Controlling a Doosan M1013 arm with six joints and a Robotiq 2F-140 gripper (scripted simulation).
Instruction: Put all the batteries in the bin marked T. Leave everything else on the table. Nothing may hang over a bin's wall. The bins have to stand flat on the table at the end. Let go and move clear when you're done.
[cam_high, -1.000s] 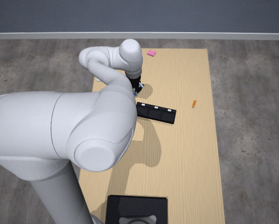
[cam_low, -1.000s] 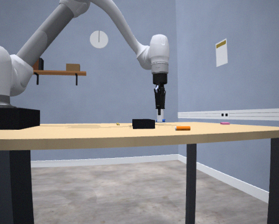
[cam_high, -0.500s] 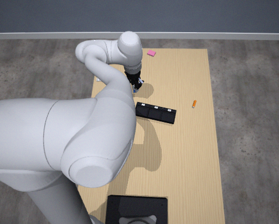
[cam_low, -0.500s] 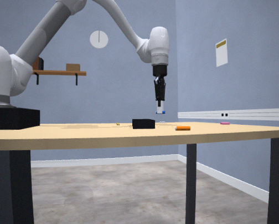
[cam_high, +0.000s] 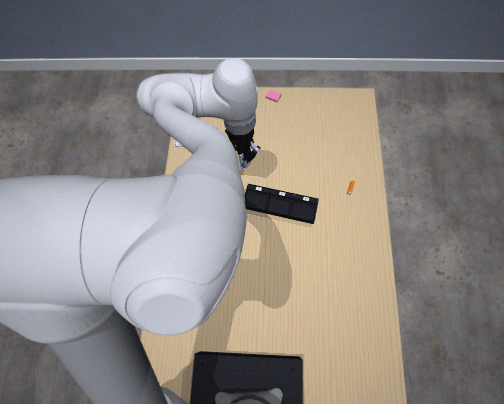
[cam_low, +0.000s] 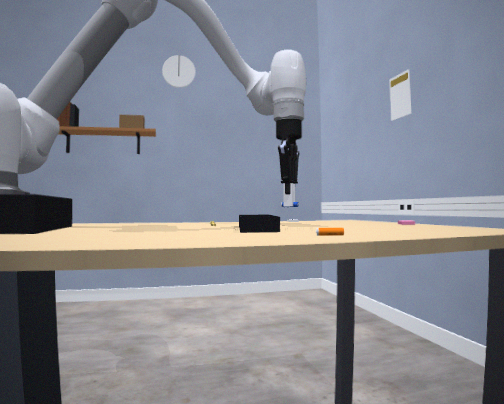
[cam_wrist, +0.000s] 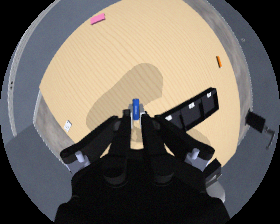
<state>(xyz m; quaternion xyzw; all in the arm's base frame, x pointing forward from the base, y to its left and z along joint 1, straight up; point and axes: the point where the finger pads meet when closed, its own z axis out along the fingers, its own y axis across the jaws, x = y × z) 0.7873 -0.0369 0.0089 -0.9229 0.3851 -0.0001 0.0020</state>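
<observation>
My hand is 360 mm to the left of the orange battery, 100 mm past it and 80 mm above it. Also, from my hand: blue battery 30 mm below; then small brass piece 210 mm behind, 80 mm to the left, 80 mm below; then black bin 150 mm behind, 110 mm to the right, 70 mm below.
</observation>
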